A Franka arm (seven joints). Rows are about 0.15 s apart.
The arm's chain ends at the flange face. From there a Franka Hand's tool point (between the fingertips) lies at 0.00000 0.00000 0.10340 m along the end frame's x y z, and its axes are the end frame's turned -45 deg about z.
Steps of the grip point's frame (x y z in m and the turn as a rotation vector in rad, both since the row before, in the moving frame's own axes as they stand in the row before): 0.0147, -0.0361, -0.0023, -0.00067, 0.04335, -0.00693; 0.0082, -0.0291, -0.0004, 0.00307, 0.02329, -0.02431; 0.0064, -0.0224, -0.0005, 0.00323, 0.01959, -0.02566
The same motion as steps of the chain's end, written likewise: -0.0183, -0.0328, -0.0022, 0.03018, 0.03113, -0.00693; -0.0162, -0.0244, -0.0004, 0.01864, 0.01430, -0.02431; -0.0125, -0.0187, -0.0005, 0.01614, 0.01157, -0.02566
